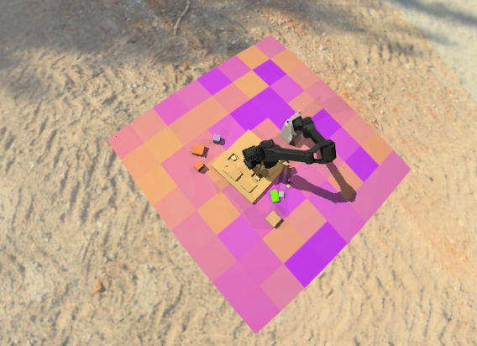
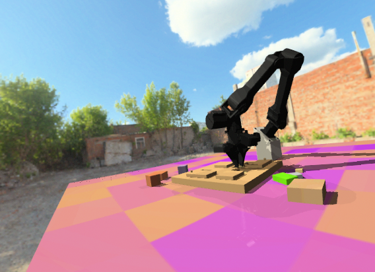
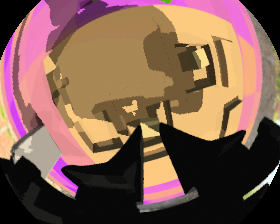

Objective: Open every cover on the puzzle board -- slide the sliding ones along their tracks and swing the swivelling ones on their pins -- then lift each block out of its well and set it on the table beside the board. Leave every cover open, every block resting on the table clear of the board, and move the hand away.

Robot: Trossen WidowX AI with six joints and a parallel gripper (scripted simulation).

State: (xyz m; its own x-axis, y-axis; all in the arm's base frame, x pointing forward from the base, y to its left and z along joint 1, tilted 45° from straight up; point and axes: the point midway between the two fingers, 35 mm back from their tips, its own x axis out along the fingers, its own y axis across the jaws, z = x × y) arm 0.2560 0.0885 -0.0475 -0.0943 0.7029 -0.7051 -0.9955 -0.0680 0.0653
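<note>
My gripper tip is 60 mm short of the tan puzzle board and 10 mm to the right of it. Also, from my gripper tip: green block: 200 mm to the left, 50 mm ahead, 10 mm below; then greyish-purple block: 230 mm to the right, 120 mm ahead; then tan block: 290 mm to the left, 130 mm ahead.
</note>
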